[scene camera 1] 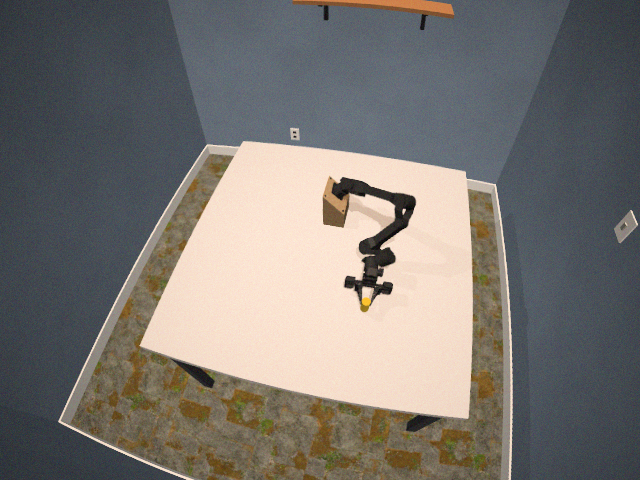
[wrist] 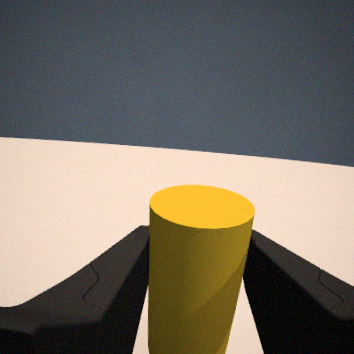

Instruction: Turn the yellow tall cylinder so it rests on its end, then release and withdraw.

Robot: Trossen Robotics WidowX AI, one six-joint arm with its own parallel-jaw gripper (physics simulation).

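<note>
The yellow tall cylinder point(scene camera 1: 364, 305) point(wrist: 197, 270) is between the fingertips, close to upright, with its bright flat end facing up. In the wrist view its lower end runs out of the frame. My gripper point(scene camera 1: 366, 303) point(wrist: 195, 238) is shut on the cylinder, one finger on each side, and reaches out nearly level from the arm. Whether the cylinder's lower end touches the table cannot be told.
The white table point(scene camera 1: 248, 289) point(wrist: 60, 200) extends around the gripper. The arm's wooden base block point(scene camera 1: 334, 210) stands farther back, and the arm point(scene camera 1: 385, 235) bends out to its right. The table's front edge lies beyond the cylinder. Blue walls surround the table.
</note>
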